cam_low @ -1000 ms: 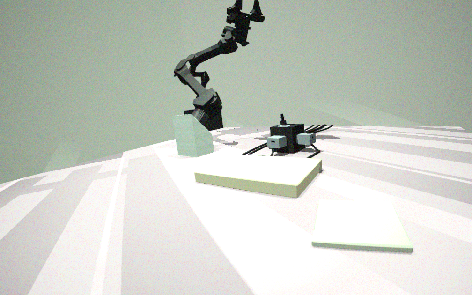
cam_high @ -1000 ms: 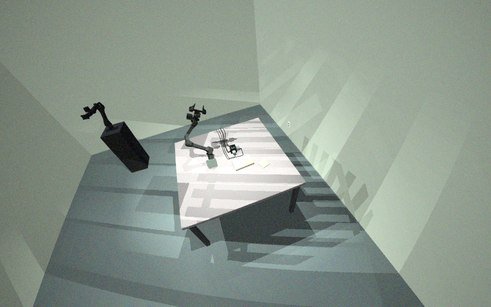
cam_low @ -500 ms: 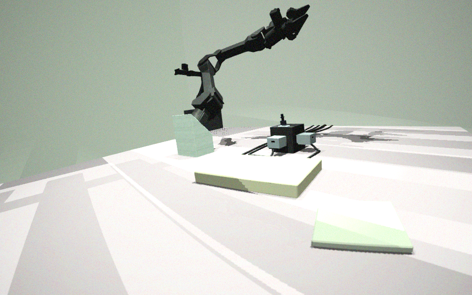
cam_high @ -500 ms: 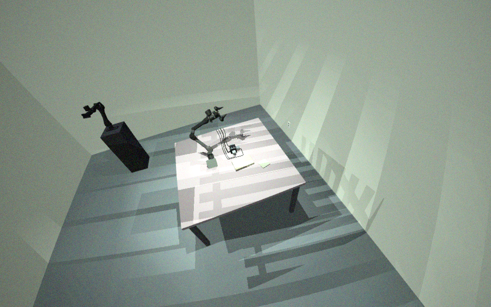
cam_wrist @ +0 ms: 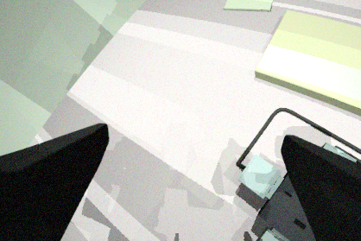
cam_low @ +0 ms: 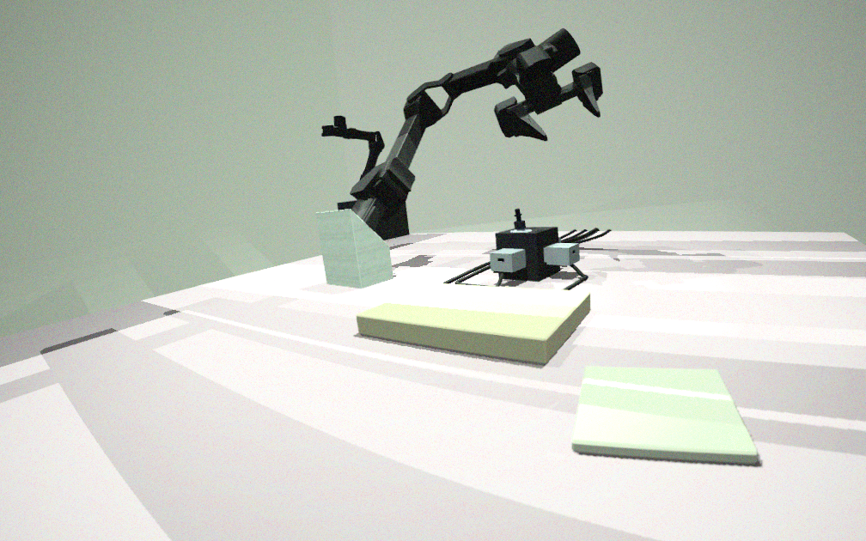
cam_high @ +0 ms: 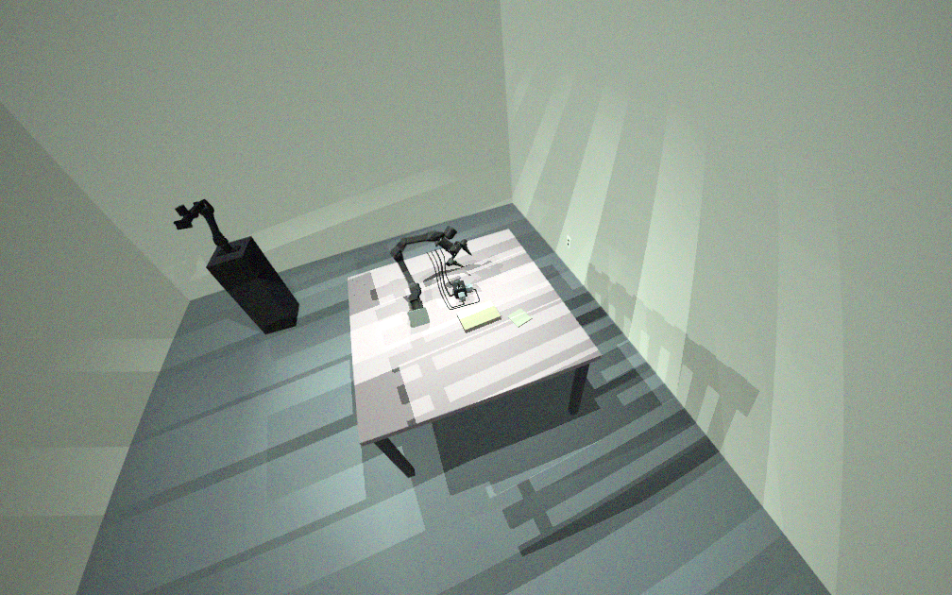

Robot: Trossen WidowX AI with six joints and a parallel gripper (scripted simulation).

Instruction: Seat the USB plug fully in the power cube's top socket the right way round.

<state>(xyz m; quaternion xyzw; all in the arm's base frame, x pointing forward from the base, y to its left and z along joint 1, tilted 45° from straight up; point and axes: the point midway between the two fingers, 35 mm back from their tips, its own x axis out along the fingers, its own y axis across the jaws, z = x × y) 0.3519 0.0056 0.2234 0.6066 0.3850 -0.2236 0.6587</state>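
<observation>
Right now the USB plug is 14 cm below my gripper tip, 9 cm behind it and 4 cm to the right of it. Round my gripper tip: yellow-green slab: 25 cm to the right, 22 cm below, 3 cm behind; then thin green slab: 35 cm to the right, 23 cm below, 20 cm ahead; then metal-rimmed socket: 16 cm below, 9 cm behind, 4 cm to the right.
</observation>
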